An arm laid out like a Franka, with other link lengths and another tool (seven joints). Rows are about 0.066 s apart.
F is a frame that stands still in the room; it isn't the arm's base.
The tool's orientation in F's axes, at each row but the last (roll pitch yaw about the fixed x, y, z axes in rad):
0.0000, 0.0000, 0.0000
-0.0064, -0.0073, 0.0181
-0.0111, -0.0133, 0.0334
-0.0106, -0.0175, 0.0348
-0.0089, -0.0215, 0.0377
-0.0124, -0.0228, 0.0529
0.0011, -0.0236, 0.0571
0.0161, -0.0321, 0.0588
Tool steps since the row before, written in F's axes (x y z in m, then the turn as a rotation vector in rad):
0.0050, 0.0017, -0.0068, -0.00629, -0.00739, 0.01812
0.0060, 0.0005, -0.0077, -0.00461, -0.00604, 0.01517
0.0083, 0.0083, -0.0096, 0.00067, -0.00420, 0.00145
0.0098, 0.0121, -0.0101, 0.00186, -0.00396, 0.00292
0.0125, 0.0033, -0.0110, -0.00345, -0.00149, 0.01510
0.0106, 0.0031, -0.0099, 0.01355, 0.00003, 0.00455
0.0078, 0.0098, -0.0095, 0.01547, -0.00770, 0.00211
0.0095, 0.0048, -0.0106, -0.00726, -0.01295, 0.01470
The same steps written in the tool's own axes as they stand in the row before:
0.0050, 0.0017, -0.0068, -0.00629, -0.00739, 0.01812
0.0060, 0.0004, -0.0077, -0.00461, -0.00605, 0.01517
0.0084, 0.0081, -0.0096, 0.00055, -0.00424, 0.00140
0.0100, 0.0119, -0.0102, 0.00177, -0.00405, 0.00285
0.0124, 0.0029, -0.0112, -0.00318, -0.00149, 0.01516
0.0105, 0.0027, -0.0101, 0.01363, -0.00074, 0.00423
0.0081, 0.0093, -0.0097, 0.01505, -0.00857, 0.00176
0.0094, 0.0041, -0.0110, -0.00753, -0.01226, 0.01515

